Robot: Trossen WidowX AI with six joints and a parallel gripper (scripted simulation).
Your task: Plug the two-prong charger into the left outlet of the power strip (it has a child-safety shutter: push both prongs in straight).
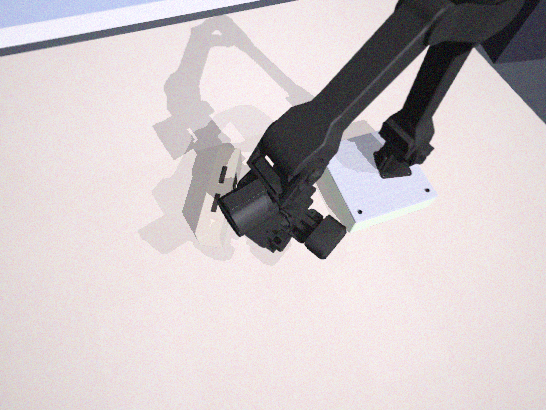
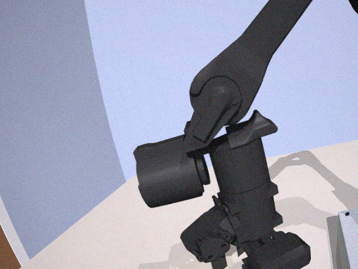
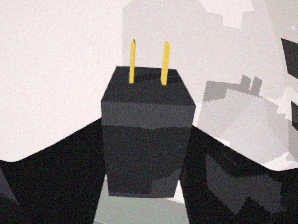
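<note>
Right now my gripper tip is 1 cm to the right of the charger, 1 cm below it and 1 cm short of it.
</note>
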